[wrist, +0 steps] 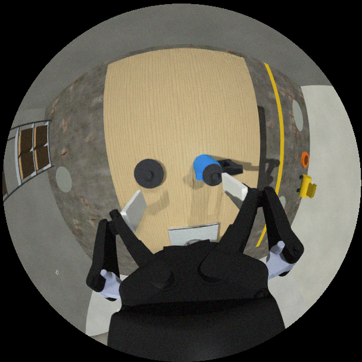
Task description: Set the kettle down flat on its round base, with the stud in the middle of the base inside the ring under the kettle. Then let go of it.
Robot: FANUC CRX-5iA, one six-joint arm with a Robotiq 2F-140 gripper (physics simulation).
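The kettle [204, 165] has a blue body, a black lid and a black handle that points right. It stands on the wooden table right of the middle. The round black base [149, 181] lies flat on the table to the left of the kettle, with a small stud in its middle. The kettle and the base are apart. The ring under the kettle is hidden. My gripper [182, 190] is wide open and empty. Its right fingertip shows right beside the kettle's lid in the view, and its left fingertip shows just below the base; their height above the table is hard to tell.
A grey metal plate [176, 236] lies at the near edge of the wooden table [180, 100], partly hidden by the gripper body. A dark strip runs along the table's right side. Beyond a yellow floor line [281, 135] are an orange ring [302, 160] and a yellow object [305, 186].
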